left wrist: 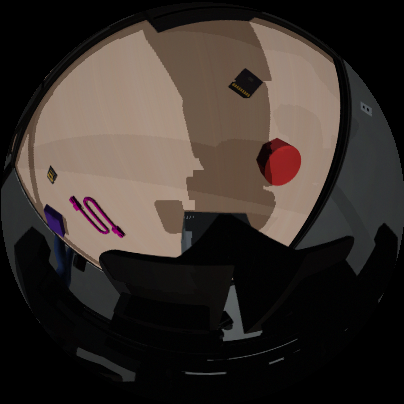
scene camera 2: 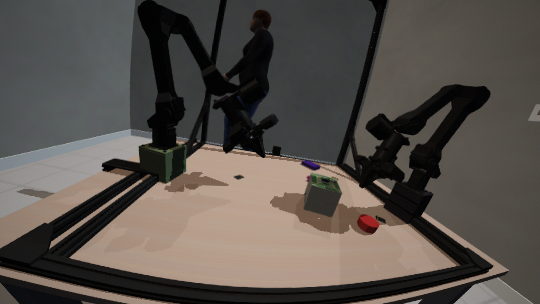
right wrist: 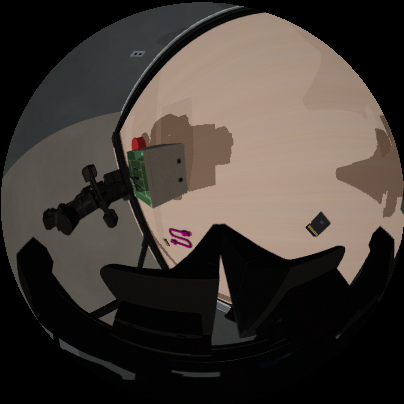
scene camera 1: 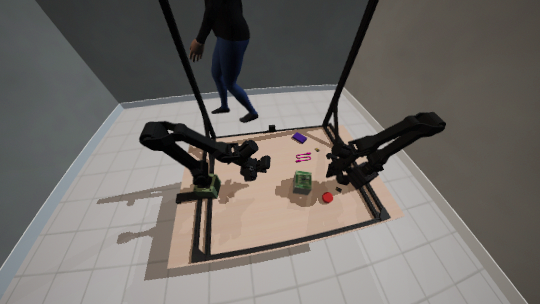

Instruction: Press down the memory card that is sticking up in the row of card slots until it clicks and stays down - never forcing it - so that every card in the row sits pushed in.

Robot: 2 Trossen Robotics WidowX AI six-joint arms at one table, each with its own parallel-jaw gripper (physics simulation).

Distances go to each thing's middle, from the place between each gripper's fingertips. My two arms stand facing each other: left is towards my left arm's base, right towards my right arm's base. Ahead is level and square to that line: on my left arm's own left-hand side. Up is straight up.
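The red round button (left wrist: 278,161) is 100 mm below my right hand, and it's 130 mm ahead of that hand and 330 mm to the left of it.
As for my left hand, it's 70 mm above the red round button and 90 mm short of it.
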